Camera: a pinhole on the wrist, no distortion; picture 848 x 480 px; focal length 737.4 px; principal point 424.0 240.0 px. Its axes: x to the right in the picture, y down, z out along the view. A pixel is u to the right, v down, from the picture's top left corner.
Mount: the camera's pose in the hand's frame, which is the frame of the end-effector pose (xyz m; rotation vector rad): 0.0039 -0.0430 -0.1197 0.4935 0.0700 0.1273
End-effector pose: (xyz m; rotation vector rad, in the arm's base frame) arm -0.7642 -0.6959 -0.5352 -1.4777 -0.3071 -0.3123
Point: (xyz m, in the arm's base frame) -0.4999 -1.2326 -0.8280
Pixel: behind the camera
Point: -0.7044 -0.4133 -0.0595
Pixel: 637 78
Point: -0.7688 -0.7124 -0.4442
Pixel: 530 310
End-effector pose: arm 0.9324 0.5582 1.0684 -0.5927 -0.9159 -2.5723
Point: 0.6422 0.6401 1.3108
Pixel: outside the picture
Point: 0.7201 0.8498 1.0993
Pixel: 610 41
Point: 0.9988 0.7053 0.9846
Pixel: outside the picture
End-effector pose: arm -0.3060 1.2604 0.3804 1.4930 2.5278 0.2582
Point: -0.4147 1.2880 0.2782
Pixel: 652 348
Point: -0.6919 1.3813 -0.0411
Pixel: 753 93
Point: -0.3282 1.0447 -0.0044
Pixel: 130 379
